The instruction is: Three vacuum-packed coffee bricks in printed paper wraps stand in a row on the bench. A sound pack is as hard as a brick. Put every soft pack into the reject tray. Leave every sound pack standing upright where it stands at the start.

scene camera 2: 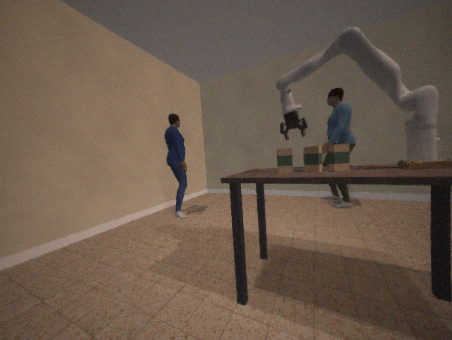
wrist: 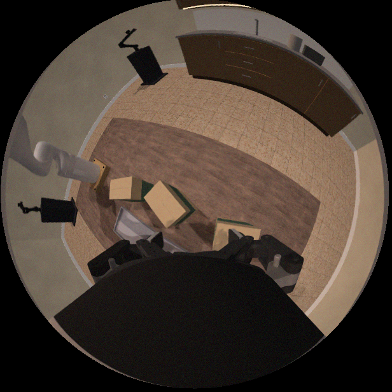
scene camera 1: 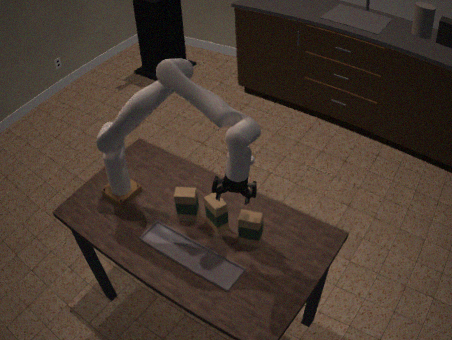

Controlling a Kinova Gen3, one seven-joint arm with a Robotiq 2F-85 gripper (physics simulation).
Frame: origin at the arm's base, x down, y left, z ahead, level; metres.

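Seen in the pictures: gripper, fingertip midpoint: (scene camera 2: 295,138) (scene camera 1: 232,201); arm's base, origin of the base link: (scene camera 2: 422,160) (scene camera 1: 121,187).
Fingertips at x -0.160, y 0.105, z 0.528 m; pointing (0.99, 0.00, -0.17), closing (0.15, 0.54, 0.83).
Note:
Pixels of each thing's top centre, then the offset from my fingertips to it. Level surfaces: height alone.
- middle pack, middle of its top: (scene camera 1: 215,200) (scene camera 2: 312,146) dy +0.004, dx +0.053, dz -0.084 m
- far pack, middle of its top: (scene camera 1: 250,216) (scene camera 2: 284,148) dy +0.017, dx +0.053, dz +0.063 m
- wooden bench, its level: dx +0.194 m
Three coffee packs with tan tops and green bands stand upright and apart on the bench. The pack nearest the arm's base (scene camera 1: 186,201) (scene camera 2: 339,157) (wrist: 121,188) is at one end. The middle pack (scene camera 1: 216,211) (scene camera 2: 313,159) (wrist: 166,204) is turned at an angle. The far pack (scene camera 1: 250,225) (scene camera 2: 284,160) (wrist: 235,239) is at the other end, partly hidden by a finger in the wrist view. My gripper (scene camera 1: 232,199) (scene camera 2: 295,136) (wrist: 195,238) is open and empty, above the packs' tops. The grey reject tray (scene camera 1: 225,277) (wrist: 131,225) holds no pack; softness cannot be seen.
The wooden bench (scene camera 1: 300,240) (scene camera 2: 390,174) (wrist: 225,170) carries the packs, the tray and the arm's base plate (scene camera 1: 131,192) (wrist: 101,175). Two people, one in dark blue (scene camera 2: 175,150) and one in light blue (scene camera 2: 341,122), stand on the floor beyond the bench in scene camera 2.

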